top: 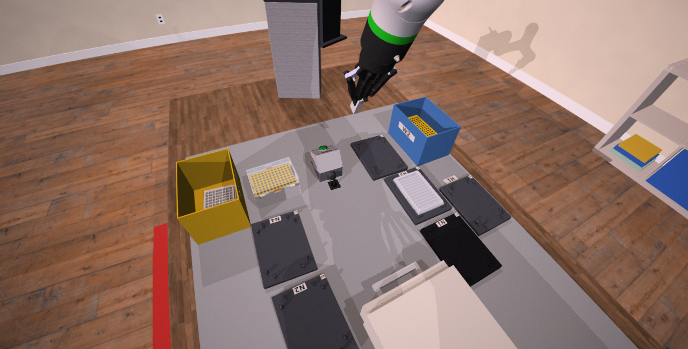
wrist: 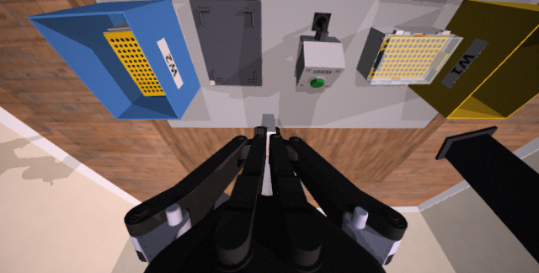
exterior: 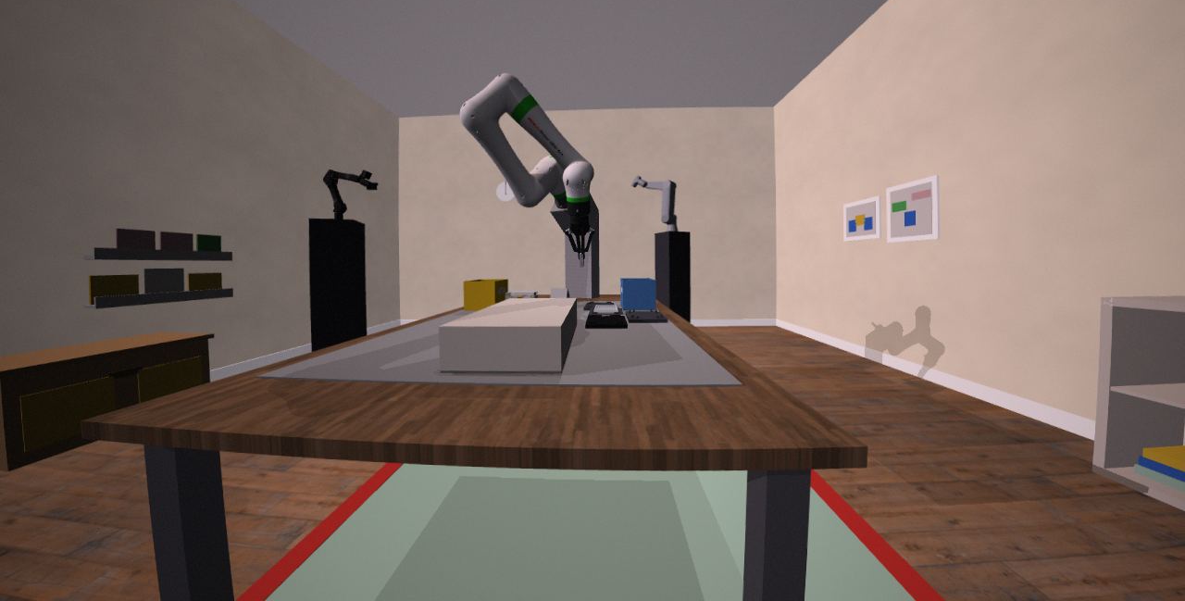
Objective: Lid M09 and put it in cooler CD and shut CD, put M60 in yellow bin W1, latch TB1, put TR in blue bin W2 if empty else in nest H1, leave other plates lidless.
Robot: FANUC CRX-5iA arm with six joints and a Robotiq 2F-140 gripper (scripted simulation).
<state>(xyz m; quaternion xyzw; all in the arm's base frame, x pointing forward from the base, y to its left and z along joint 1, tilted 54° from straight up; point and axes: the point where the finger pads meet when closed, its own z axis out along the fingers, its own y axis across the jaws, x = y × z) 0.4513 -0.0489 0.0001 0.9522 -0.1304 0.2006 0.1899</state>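
The green key DONE is 50 mm behind my hand, 80 mm to the right of it and 140 mm below it. Also, from my hand: yellow tip rack TR: 100 mm ahead, 200 mm to the left, 160 mm below; lid park: 60 mm ahead, 60 mm to the left, 200 mm below; blue bin W2: 120 mm ahead, 200 mm to the left, 170 mm below.
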